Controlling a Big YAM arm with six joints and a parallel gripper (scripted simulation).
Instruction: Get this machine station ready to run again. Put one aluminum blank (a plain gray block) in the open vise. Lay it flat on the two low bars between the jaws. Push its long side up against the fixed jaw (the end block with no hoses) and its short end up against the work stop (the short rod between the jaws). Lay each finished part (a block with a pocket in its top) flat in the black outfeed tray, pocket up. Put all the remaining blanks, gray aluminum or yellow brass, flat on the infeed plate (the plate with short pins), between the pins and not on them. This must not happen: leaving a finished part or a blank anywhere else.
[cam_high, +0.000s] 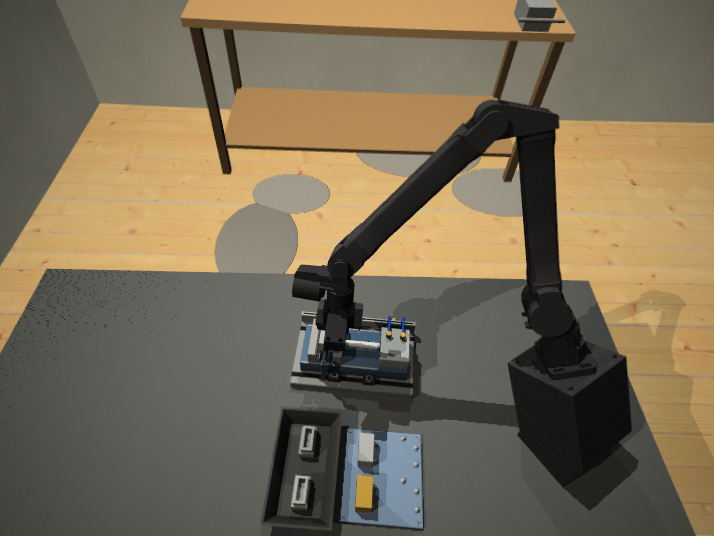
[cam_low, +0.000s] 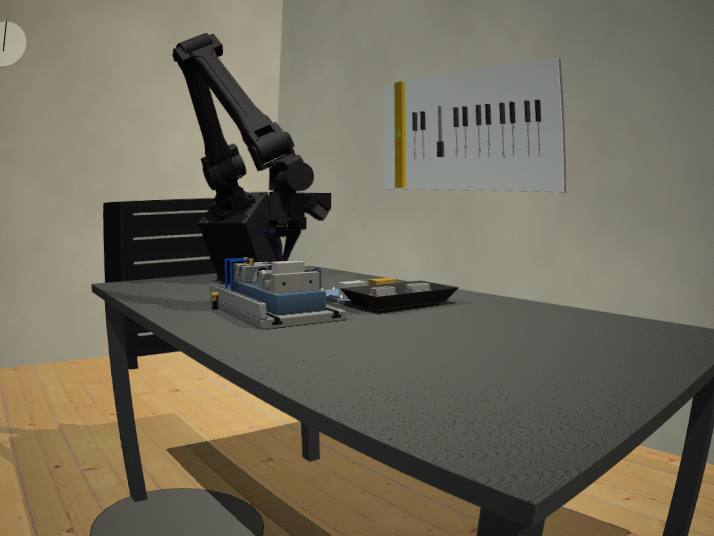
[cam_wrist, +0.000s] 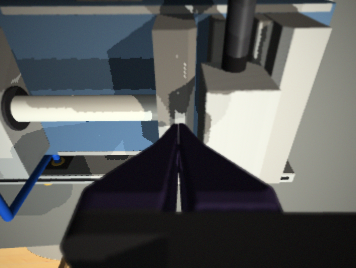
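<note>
My hand is 3 cm short of the gray aluminum blank, 1 cm to the left of it and 2 cm above it. From my hand the other things lie so: moving jaw 4 cm below; then fixed jaw 6 cm ahead, 1 cm to the right, 4 cm below; then work stop rod 4 cm ahead, 4 cm to the left, 3 cm below.
</note>
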